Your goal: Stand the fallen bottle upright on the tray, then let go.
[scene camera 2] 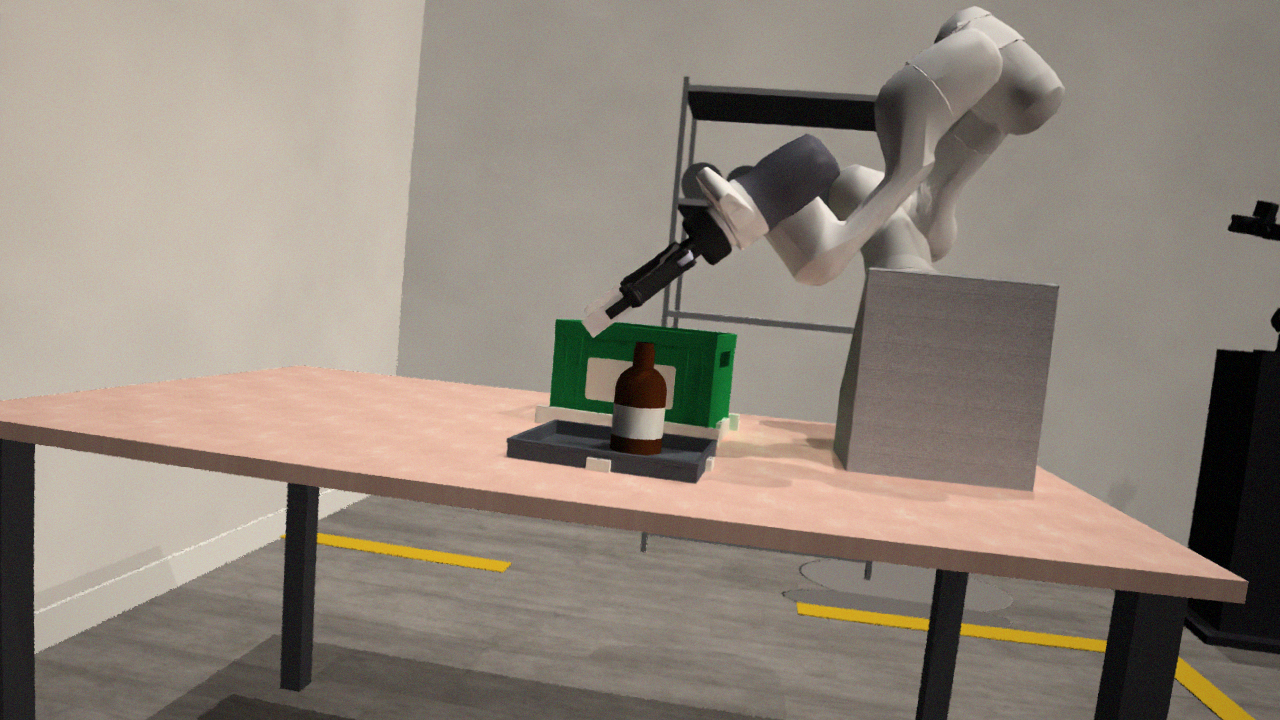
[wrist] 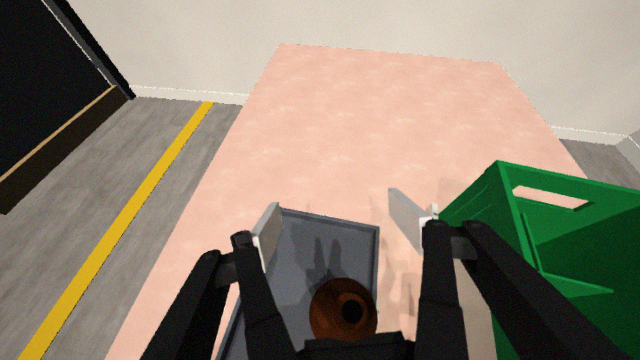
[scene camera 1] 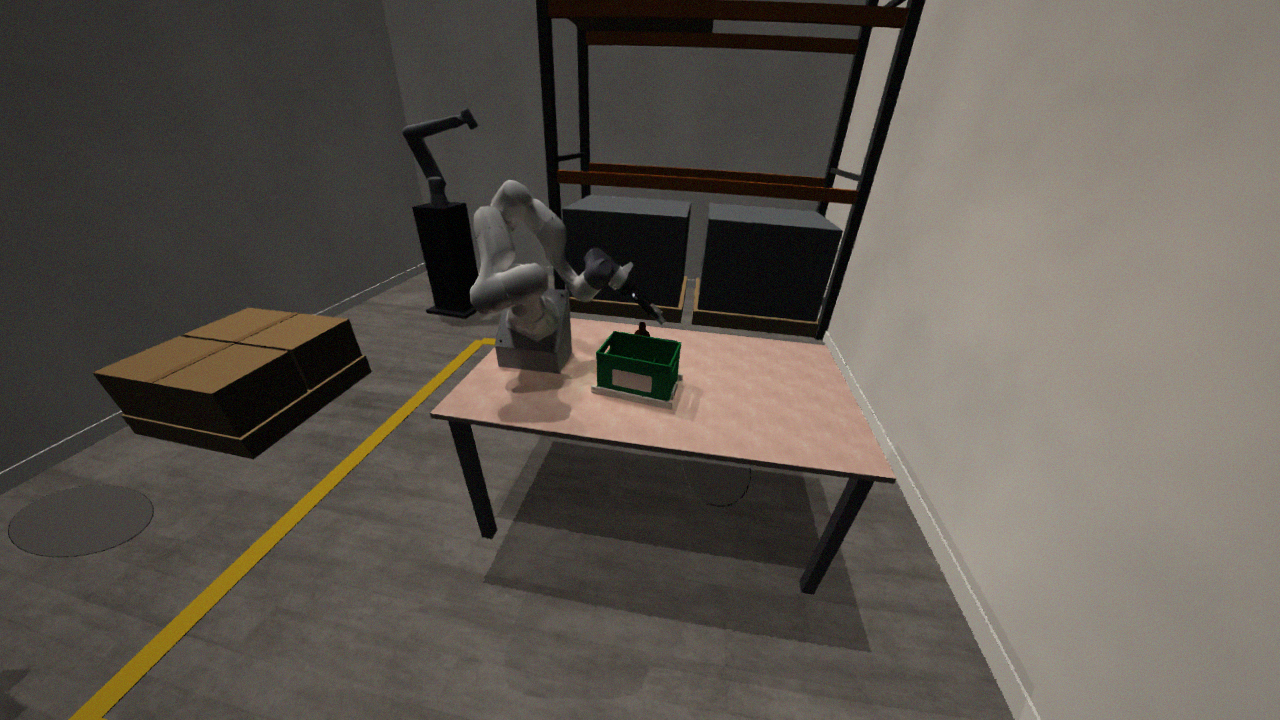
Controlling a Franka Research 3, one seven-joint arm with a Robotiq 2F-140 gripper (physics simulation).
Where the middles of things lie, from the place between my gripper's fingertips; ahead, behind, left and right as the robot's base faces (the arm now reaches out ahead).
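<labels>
I see the brown bottle [scene camera 2: 640, 393], and my hand is 80 mm past the bottle, 30 mm to the left of the bottle and 100 mm above the bottle.
</labels>
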